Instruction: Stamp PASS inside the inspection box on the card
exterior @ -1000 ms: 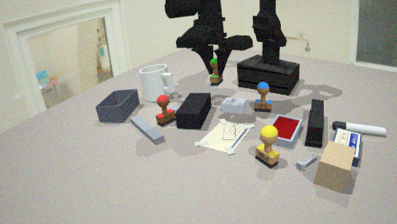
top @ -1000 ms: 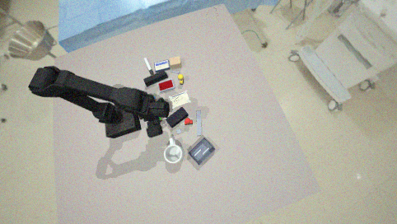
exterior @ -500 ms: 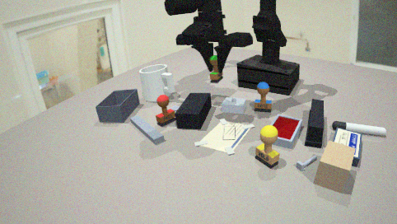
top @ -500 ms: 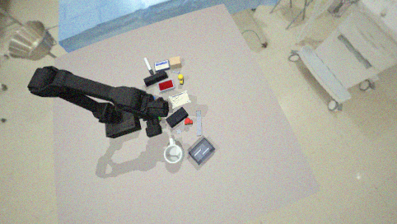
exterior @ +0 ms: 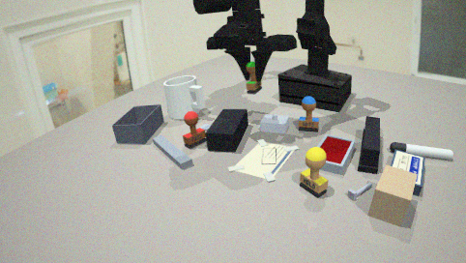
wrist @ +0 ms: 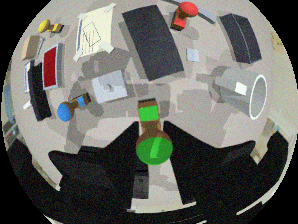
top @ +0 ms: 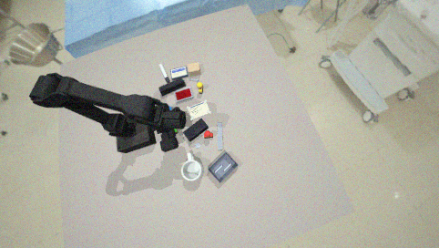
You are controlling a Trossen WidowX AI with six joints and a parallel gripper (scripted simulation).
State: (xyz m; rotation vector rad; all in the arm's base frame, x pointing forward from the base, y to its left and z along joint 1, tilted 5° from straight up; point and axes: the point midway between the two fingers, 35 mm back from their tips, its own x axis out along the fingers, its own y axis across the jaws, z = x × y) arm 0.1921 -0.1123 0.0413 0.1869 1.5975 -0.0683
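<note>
The red ink pad lies 19 cm to the left of my gripper tip, 11 cm ahead of it and 8 cm below it. Round my gripper tip: green-knobbed stamp: right at my gripper tip; then black block: 9 cm ahead, 7 cm below, 2 cm to the right; then blue stamp: 12 cm to the left, 7 cm below, 2 cm ahead.
</note>
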